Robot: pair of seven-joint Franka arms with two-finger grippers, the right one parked.
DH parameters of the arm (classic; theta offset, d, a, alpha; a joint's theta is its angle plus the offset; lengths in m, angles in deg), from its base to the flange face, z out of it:
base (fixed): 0 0 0 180
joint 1: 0 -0.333 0 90
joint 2: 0 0 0 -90
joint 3: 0 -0.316 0.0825 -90
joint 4: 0 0 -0.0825 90
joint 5: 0 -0.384 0 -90
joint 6: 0 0 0.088 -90
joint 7: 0 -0.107 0 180
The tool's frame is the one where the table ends.
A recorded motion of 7 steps. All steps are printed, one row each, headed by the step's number.
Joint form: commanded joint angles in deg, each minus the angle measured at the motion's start. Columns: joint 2, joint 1, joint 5, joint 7, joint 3, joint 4, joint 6.
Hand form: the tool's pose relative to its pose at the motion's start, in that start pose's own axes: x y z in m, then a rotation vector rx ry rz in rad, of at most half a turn. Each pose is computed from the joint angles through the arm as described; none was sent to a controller.
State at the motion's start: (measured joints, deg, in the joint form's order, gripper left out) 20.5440 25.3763 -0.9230 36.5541 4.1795 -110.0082 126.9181
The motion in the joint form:
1: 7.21 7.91 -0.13 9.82 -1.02 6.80 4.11
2: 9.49 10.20 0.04 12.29 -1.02 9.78 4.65
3: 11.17 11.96 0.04 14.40 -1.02 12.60 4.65
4: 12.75 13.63 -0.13 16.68 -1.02 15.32 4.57
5: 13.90 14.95 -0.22 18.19 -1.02 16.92 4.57
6: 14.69 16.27 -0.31 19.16 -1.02 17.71 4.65
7: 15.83 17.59 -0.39 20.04 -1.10 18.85 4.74
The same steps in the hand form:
1: -0.0176 0.0830 0.0217 -0.0377 0.0504 -0.0513
2: -0.0253 0.1115 0.0242 -0.0562 0.0617 -0.0574
3: -0.0313 0.1343 0.0220 -0.0724 0.0728 -0.0644
4: -0.0379 0.1557 0.0197 -0.0869 0.0838 -0.0741
5: -0.0454 0.1709 0.0211 -0.0936 0.0874 -0.0771
6: -0.0554 0.1835 0.0246 -0.0948 0.0875 -0.0705
7: -0.0643 0.1963 0.0297 -0.0958 0.0881 -0.0636

